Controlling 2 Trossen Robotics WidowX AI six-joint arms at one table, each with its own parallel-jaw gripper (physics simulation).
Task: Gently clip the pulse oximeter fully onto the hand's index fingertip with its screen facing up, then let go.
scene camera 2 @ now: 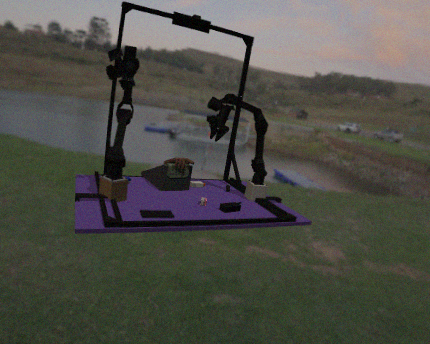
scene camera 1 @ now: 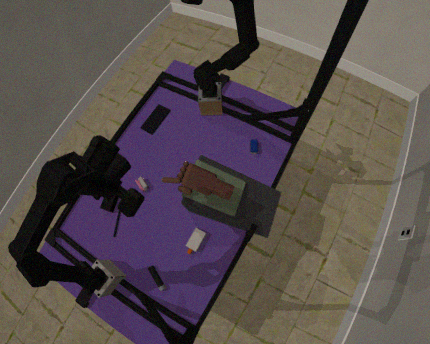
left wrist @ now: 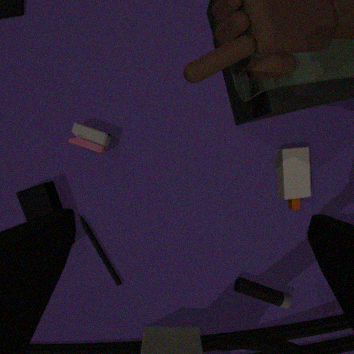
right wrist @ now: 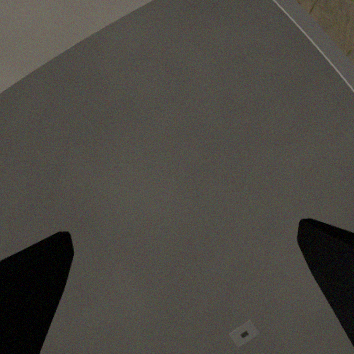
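Pixels of known places: left gripper, fingertip midpoint: (scene camera 2: 213,140) (scene camera 1: 128,189) (left wrist: 194,223); right gripper, fingertip midpoint: (scene camera 2: 115,70) (right wrist: 186,236); left arm's base, origin of the base link: (scene camera 2: 257,183) (scene camera 1: 97,278); right arm's base, origin of the base link: (scene camera 2: 114,177) (scene camera 1: 209,91).
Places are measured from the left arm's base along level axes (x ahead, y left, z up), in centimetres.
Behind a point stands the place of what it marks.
The pulse oximeter (scene camera 1: 142,183) @(x 38.3, y 13.2, z -7.4 cm) (scene camera 2: 203,201) @(x 39.0, y 16.4, z -8.0 cm) (left wrist: 92,137) @(x 38.0, y 13.1, z -7.4 cm), a small clip with white and pink halves, lies on the purple table. Its screen cannot be made out. The brown hand (scene camera 1: 205,182) @(x 51.2, y -12.0, z 7.6 cm) (scene camera 2: 179,162) @(x 50.8, y -2.2, z 8.0 cm) (left wrist: 295,25) @(x 48.8, y -9.8, z 8.8 cm) rests on a raised, sloped support; its index finger (scene camera 1: 171,180) (left wrist: 215,62) sticks out over the table edge of the support, with its tip bare. My left gripper (scene camera 2: 215,134) @(x 33.9, y 0.3, z 23.4 cm) (left wrist: 194,223) @(x 33.9, y 0.3, z 23.4 cm) is open and empty, high above the table. My right gripper (right wrist: 186,236) @(x 90.8, y 21.3, z 51.5 cm) is open and empty, raised high and facing a grey wall.
A white box with an orange end (scene camera 1: 196,240) @(x 33.7, y -19.0, z -7.7 cm) (left wrist: 296,173) @(x 33.8, y -18.6, z -7.7 cm), a dark cylinder (scene camera 1: 156,278) @(x 12.8, y -15.7, z -8.0 cm) (left wrist: 260,292) @(x 13.4, y -14.6, z -8.0 cm), a thin black pen (scene camera 1: 117,223) @(x 18.6, y 11.9, z -9.8 cm) (left wrist: 101,251) @(x 19.3, y 12.2, z -9.8 cm), a black block (scene camera 2: 230,206) @(x 26.2, y 23.9, z -7.2 cm) (left wrist: 39,201) @(x 27.9, y 21.3, z -7.1 cm), a flat black pad (scene camera 1: 155,119) @(x 65.3, y 30.8, z -9.7 cm) (scene camera 2: 157,214) @(x 65.6, y 32.7, z -9.7 cm) and a blue item (scene camera 1: 254,146) @(x 78.6, y -15.2, z -7.3 cm) lie around the support.
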